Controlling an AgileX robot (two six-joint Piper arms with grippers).
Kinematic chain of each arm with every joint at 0, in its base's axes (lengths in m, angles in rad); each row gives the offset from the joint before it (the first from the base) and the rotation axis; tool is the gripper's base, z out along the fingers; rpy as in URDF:
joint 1: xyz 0 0 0.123 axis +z
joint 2: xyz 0 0 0 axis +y
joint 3: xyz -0.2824 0 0.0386 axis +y
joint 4: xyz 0.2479 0 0.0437 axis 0.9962 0 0.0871
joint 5: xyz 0 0 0 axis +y
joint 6: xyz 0.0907 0 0.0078 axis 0.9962 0 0.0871
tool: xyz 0 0 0 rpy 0 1.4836 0
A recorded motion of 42 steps. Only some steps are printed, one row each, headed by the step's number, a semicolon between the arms.
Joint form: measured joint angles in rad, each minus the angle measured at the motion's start. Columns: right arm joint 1, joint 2, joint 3, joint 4, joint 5, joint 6; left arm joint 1, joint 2, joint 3, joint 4, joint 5, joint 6.
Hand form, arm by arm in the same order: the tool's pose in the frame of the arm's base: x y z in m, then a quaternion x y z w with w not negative. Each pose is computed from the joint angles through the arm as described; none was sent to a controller.
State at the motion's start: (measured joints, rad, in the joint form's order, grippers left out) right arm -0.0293 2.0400 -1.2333 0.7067 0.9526 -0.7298; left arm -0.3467 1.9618 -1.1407 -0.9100 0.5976 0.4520
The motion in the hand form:
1: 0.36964 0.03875 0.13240 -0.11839 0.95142 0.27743 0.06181; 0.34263 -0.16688 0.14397 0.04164 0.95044 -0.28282 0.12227
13: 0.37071 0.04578 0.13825 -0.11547 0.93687 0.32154 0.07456; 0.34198 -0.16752 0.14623 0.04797 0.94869 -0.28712 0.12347
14: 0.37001 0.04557 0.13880 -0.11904 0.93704 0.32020 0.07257; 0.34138 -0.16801 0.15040 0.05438 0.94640 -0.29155 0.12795
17: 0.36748 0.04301 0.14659 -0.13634 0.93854 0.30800 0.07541; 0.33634 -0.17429 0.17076 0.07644 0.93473 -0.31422 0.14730
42: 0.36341 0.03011 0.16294 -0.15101 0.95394 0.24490 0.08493; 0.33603 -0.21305 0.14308 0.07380 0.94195 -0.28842 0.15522
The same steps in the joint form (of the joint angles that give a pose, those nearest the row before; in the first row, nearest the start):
1: 0.0000 -0.0001 0.0000 0.0239 0.0000 -0.0134; 0.0000 0.0000 0.0000 0.0000 0.0000 0.0000
13: 0.0000 -0.0020 0.0000 0.1322 0.0360 -0.0729; 0.0000 -0.0051 0.0000 -0.0105 0.0083 0.0181
14: 0.0000 -0.0041 0.0000 0.1244 0.0407 -0.0729; 0.0000 -0.0153 0.0000 -0.0203 0.0143 0.0354
17: -0.0026 -0.0292 0.0000 0.0861 0.0496 -0.0746; -0.0129 -0.0650 0.0000 -0.0683 0.0357 0.0893
42: -0.0123 -0.0916 0.0000 -0.0627 0.0200 -0.0051; -0.1290 0.0301 -0.0366 -0.0601 -0.1066 0.0249

